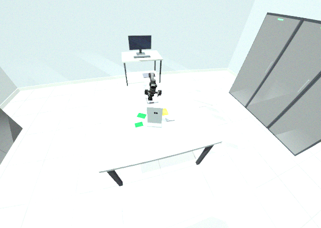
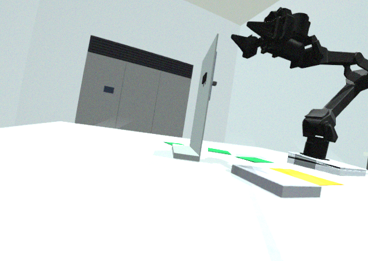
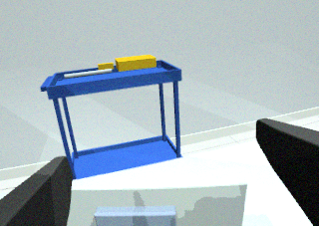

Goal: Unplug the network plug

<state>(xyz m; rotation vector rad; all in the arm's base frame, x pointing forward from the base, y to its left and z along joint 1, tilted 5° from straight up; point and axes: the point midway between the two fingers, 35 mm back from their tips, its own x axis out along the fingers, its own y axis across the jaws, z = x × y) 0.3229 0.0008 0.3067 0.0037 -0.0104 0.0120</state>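
The network plug is 160 mm below my gripper tip, 60 mm ahead of it and 10 mm to the left of it. Round my gripper tip: flat grey slab: 340 mm below, 210 mm to the left, 10 mm ahead; upright grey panel: 230 mm below, 90 mm ahead, 10 mm to the left; orange marked square: 350 mm below, 140 mm to the left, 110 mm behind.
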